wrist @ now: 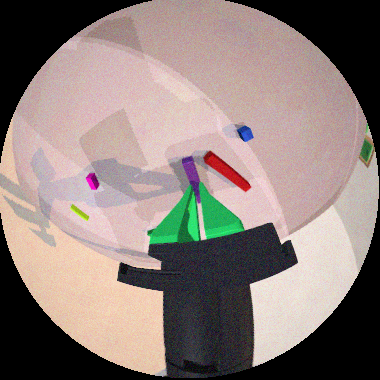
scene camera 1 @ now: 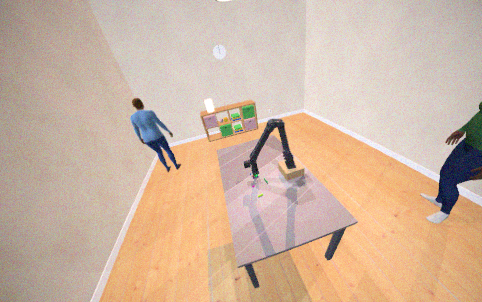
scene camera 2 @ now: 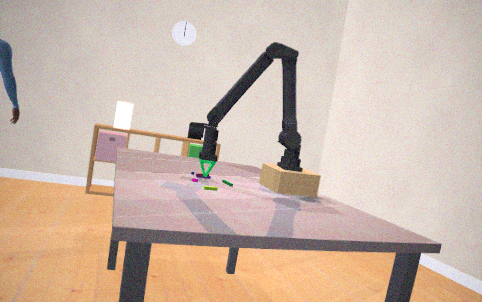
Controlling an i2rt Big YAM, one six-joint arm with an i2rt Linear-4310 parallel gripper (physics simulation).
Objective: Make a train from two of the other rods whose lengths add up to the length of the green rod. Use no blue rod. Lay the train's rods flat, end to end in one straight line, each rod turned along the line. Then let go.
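Frame: origin at the arm's base, x ahead, y left, z up, level; millimetres.
Seen in the pictures: gripper, fingertip midpoint: [wrist: 196,186] [scene camera 1: 256,176] [scene camera 2: 205,176]; arm's base, link origin: [scene camera 1: 290,164] [scene camera 2: 289,168].
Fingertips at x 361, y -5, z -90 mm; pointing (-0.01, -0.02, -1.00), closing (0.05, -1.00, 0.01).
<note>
Offsets run from my fingertips to a thing's middle.
My gripper [scene camera 1: 256,177] [scene camera 2: 206,176] [wrist: 196,186] is shut, its green fingertips together low over the purple rod {dz -1, dx +6, dy +0 mm} [scene camera 2: 200,175] [wrist: 190,170]. The fingers cover part of that rod; no grip on it shows. The red rod {dz -1, dx +8, dy -40 mm} [wrist: 227,171] lies right of the purple one in the wrist view, at an angle to it and apart. The dark green rod {dz -1, dx -88, dy +79 mm} [scene camera 1: 266,181] [scene camera 2: 227,183] lies nearer the arm's base; the gripper hides it in the wrist view. A short magenta rod {dz -1, dx +47, dy +128 mm} [scene camera 1: 253,186] [scene camera 2: 195,180] [wrist: 92,181] and a lime rod {dz -1, dx -4, dy +254 mm} [scene camera 1: 260,195] [scene camera 2: 210,188] [wrist: 80,212] lie apart from the others.
A short blue rod {dz -1, dx +51, dy -56 mm} [scene camera 2: 192,173] [wrist: 245,133] lies beyond the red one. The arm stands on a wooden block [scene camera 1: 292,170] [scene camera 2: 290,181] on the table [scene camera 1: 300,220] [scene camera 2: 280,239]. A shelf unit [scene camera 1: 204,125] [scene camera 2: 91,165] stands behind. Two people [scene camera 1: 148,127] [scene camera 1: 457,155] stand on the floor away from the table.
</note>
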